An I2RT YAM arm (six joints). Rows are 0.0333 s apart.
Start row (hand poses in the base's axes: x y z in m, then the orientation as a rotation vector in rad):
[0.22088 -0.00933 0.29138 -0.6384 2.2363 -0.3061]
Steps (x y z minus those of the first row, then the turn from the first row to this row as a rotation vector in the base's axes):
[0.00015 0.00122 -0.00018 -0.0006 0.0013 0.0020]
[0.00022 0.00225 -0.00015 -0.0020 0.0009 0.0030]
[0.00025 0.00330 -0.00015 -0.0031 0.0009 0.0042]
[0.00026 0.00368 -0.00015 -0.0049 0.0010 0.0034]
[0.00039 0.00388 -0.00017 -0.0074 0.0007 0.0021]
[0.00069 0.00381 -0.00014 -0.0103 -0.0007 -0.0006]
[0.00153 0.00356 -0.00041 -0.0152 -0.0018 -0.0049]
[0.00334 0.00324 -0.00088 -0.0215 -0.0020 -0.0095]
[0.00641 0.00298 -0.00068 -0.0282 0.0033 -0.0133]
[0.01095 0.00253 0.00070 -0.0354 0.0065 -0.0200]
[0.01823 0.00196 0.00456 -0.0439 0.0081 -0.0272]
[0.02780 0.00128 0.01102 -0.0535 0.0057 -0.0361]
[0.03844 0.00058 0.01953 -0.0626 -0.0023 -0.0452]
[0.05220 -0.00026 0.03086 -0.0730 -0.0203 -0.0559]
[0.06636 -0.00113 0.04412 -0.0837 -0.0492 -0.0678]
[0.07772 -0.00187 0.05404 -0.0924 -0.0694 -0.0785]
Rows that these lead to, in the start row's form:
[0.22103 -0.00811 0.29120 -0.6413 2.2368 -0.3054]
[0.22110 -0.00708 0.29123 -0.6430 2.2360 -0.3066]
[0.22113 -0.00603 0.29123 -0.6449 2.2355 -0.3073]
[0.22114 -0.00565 0.29123 -0.6450 2.2358 -0.3097]
[0.22127 -0.00545 0.29121 -0.6448 2.2360 -0.3133]
[0.22157 -0.00552 0.29124 -0.6430 2.2356 -0.3183]
[0.22241 -0.00577 0.29097 -0.6405 2.2361 -0.3263]
[0.22422 -0.00609 0.29050 -0.6388 2.2374 -0.3358]
[0.22729 -0.00635 0.29070 -0.6396 2.2437 -0.3440]
[0.23183 -0.00680 0.29208 -0.6369 2.2491 -0.3548]
[0.23911 -0.00737 0.29594 -0.6339 2.2529 -0.3678]
[0.24868 -0.00805 0.30240 -0.6284 2.2535 -0.3838]
[0.25932 -0.00875 0.31091 -0.6208 2.2487 -0.4007]
[0.27308 -0.00959 0.32224 -0.6092 2.2347 -0.4222]
[0.28724 -0.01046 0.33550 -0.5935 2.2104 -0.4469]
[0.29860 -0.01120 0.34542 -0.5805 2.1940 -0.4665]

